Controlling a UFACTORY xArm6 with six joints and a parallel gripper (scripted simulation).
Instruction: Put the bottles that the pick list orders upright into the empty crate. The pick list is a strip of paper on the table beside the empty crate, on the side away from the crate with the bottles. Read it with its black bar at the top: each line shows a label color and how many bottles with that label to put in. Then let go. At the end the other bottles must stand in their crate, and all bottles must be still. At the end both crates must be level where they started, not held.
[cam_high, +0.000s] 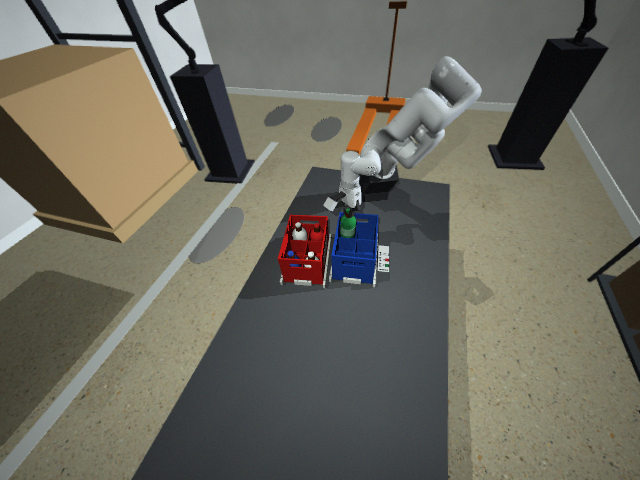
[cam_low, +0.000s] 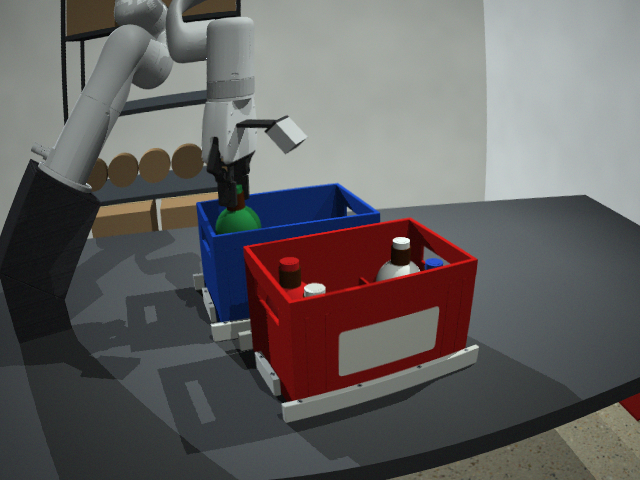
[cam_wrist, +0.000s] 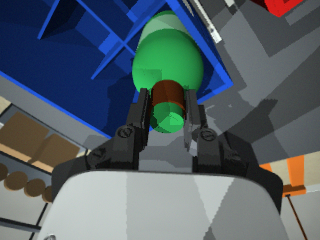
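The green-capped bottle is 70 mm below my hand. From my hand the other things lie so: red-capped bottle: 150 mm to the right, 140 mm below, 40 mm ahead; then blue crate: 140 mm below, 90 mm ahead, 40 mm to the left; then red crate: 190 mm to the right, 140 mm below, 130 mm ahead.
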